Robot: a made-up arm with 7 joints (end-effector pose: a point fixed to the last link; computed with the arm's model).
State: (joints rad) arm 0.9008 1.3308 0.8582 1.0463 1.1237 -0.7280 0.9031
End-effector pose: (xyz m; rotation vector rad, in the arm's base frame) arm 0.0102 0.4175 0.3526 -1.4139 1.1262 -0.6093
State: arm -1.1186 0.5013 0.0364 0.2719 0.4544 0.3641 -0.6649
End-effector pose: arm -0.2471 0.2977 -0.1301 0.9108 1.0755 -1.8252
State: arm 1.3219 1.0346 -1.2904 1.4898 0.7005 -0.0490 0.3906
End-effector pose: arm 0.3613 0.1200 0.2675 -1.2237 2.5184 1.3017
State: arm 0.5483 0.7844 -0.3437 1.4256 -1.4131 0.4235 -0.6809
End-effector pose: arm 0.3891 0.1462 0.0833 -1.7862 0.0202 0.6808
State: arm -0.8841 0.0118 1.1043 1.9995 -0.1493 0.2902 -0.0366
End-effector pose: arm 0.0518 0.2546 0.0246 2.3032 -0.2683 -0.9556
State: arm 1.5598 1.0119 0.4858 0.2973 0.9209 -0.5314 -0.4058
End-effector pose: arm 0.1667 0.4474 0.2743 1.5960 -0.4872 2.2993
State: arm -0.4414 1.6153 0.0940 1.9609 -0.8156 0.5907 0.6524
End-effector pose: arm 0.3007 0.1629 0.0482 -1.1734 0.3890 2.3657
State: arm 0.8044 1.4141 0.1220 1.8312 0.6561 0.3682 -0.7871
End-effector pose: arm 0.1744 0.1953 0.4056 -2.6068 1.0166 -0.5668
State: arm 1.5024 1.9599 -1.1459 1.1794 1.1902 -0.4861 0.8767
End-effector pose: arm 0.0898 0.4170 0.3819 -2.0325 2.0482 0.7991
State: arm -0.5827 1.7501 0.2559 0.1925 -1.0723 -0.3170 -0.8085
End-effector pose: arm 0.1342 0.4831 0.1511 -0.9488 -0.1850 2.0916
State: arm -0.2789 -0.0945 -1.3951 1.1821 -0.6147 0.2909 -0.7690
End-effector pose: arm 0.0129 -0.2163 -0.0767 1.3141 -2.4552 -1.3130
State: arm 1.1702 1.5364 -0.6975 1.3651 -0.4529 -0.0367 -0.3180
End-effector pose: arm 0.2680 0.2847 0.3197 -1.9992 0.3434 0.9570
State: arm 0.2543 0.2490 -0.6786 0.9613 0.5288 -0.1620 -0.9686
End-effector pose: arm 0.3153 0.0263 -0.0758 2.0032 -1.0571 -0.4045
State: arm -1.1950 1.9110 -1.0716 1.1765 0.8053 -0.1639 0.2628
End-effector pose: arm 0.0140 0.4046 -0.0561 -0.0627 -0.2429 -2.2364
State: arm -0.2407 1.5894 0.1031 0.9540 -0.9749 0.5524 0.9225
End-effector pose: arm 0.3027 0.4423 0.1104 1.1698 0.6037 -2.3691
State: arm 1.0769 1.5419 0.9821 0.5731 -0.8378 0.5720 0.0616
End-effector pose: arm -0.0106 0.4979 0.3724 2.4275 0.3989 0.2725
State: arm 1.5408 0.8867 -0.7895 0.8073 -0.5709 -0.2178 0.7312
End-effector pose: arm 0.3786 0.2288 0.3559 -1.7060 1.1555 1.8758
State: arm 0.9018 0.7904 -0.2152 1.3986 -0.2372 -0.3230 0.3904
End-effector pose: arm 0.3421 0.1710 0.2905 -1.6552 1.6507 0.8184
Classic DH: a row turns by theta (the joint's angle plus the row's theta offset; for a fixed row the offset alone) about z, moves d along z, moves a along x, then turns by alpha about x. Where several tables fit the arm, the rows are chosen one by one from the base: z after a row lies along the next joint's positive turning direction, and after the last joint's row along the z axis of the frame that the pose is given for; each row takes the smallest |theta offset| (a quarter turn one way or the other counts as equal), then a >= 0, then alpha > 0; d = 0 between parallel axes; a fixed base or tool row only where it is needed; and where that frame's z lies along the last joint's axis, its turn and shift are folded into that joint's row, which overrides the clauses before.
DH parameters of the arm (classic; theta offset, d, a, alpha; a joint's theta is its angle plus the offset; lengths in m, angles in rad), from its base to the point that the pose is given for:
base (fixed): 0 0.176 0.012 1.5708
joint 1: 1.5708 -0.067 0.007 1.5708
joint 2: 1.5708 0.052 0.017 1.5708
joint 3: 1.5708 -0.216 0.01 1.5708
joint 4: 0 -0.011 -0.013 -1.5708
joint 5: 0 -0.234 0.006 -1.5708
joint 6: 1.5708 -0.019 0.009 -1.5708
joint 7: 1.1374 -0.0406 -0.0262 -0.6871
tool (fixed): 0.5446 -0.0122 0 0

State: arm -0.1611 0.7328 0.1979 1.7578 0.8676 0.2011 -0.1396
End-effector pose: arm 0.2843 0.2353 0.0827 1.6514 -1.6313 -0.1721
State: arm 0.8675 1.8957 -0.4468 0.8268 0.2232 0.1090 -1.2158
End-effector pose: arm 0.1508 0.4124 0.3744 -2.3358 -0.8554 -0.0038
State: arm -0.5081 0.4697 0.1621 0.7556 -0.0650 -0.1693 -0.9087
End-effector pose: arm 0.0732 0.2351 -0.1922 2.3278 -0.1831 -1.2955
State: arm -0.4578 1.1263 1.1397 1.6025 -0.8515 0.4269 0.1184
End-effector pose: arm 0.2331 0.3271 0.2099 -2.4981 -0.2750 1.4069
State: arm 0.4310 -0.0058 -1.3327 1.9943 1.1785 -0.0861 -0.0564
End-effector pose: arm 0.2112 -0.1509 0.1457 -0.5465 -2.1605 -0.0281
